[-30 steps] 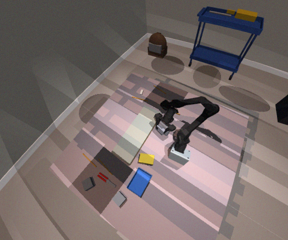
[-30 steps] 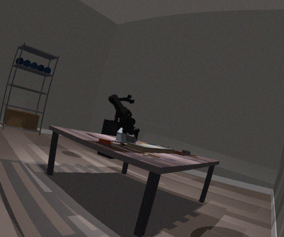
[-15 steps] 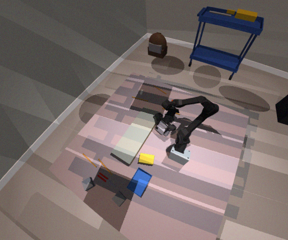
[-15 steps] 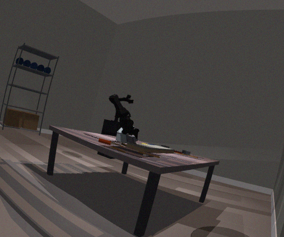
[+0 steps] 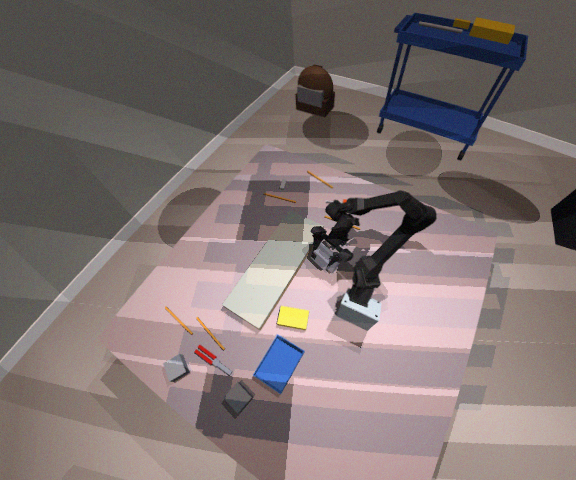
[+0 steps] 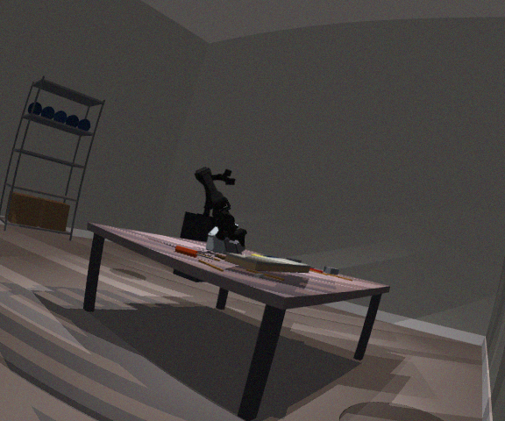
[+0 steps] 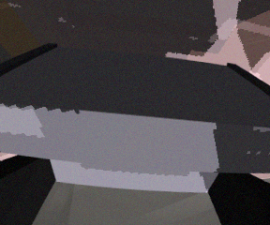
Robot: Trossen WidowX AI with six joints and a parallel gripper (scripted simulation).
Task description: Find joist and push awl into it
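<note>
Now: gripper tip 10 mm to the left of the stud finder, 10 mm short of it and 10 mm above it. Round my gripper tip: yellow block (240 mm to the left, 60 mm below, 20 mm ahead); awl (120 mm to the right, 70 mm below, 40 mm behind); blue tray (410 mm to the left, 60 mm below, 10 mm ahead).
</note>
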